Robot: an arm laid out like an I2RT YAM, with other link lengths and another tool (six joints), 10 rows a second.
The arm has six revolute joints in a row. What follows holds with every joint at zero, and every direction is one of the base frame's. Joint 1 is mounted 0.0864 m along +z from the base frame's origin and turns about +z. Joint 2 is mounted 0.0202 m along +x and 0.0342 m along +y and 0.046 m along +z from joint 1 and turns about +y. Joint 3 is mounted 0.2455 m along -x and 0.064 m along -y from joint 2 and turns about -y. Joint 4 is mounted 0.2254 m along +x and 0.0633 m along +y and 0.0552 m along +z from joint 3 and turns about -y. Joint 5 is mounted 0.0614 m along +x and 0.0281 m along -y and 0.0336 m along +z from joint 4 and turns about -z. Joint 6 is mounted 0.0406 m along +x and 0.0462 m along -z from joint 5 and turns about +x. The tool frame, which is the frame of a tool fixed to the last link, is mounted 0.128 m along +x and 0.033 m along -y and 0.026 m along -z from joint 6; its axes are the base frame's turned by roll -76.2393, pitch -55.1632 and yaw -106.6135 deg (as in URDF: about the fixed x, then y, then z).
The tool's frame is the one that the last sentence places.
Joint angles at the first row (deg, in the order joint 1, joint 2, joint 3, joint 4, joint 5, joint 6):
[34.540, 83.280, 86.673, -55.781, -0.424, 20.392]
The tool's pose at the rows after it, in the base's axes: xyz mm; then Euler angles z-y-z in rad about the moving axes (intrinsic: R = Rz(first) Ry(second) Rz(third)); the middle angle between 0 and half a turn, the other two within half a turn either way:
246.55, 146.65, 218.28, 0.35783, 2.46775, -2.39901
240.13, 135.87, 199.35, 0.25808, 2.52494, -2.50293
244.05, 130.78, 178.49, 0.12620, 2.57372, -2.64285
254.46, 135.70, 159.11, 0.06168, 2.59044, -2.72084
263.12, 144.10, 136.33, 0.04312, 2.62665, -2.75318
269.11, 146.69, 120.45, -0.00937, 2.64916, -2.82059
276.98, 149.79, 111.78, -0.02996, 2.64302, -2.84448
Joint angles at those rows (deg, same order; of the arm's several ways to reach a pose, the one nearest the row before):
[34.730, 80.986, 83.099, -59.915, 1.212, 20.540]
[35.402, 81.372, 79.639, -60.274, 4.134, 20.725]
[36.020, 84.853, 78.021, -59.588, 7.402, 20.830]
[36.525, 89.003, 77.195, -56.622, 8.987, 20.618]
[36.595, 93.819, 76.903, -53.716, 8.486, 20.307]
[36.716, 97.497, 77.101, -52.295, 9.129, 19.820]
[36.694, 99.768, 77.427, -50.428, 9.812, 19.555]

